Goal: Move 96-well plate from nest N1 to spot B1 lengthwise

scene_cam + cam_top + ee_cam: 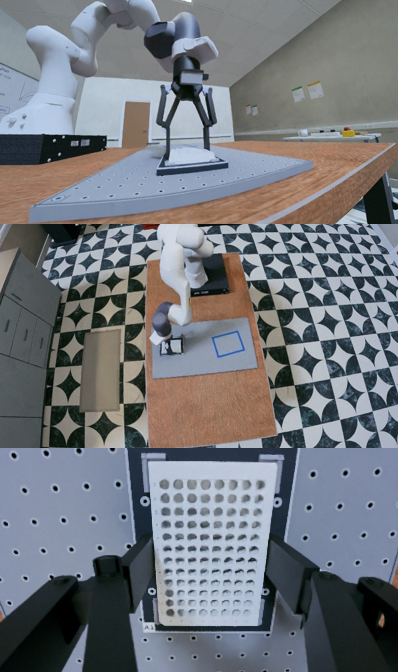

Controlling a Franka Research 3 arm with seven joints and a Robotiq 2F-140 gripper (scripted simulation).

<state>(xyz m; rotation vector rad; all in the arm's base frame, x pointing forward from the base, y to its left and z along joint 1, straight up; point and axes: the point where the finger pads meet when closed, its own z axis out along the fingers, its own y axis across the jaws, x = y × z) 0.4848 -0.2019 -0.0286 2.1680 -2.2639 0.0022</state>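
Right now the dark plate nest is 3 cm below my hand. Round my hand: white 96-well plate: 2 cm below.
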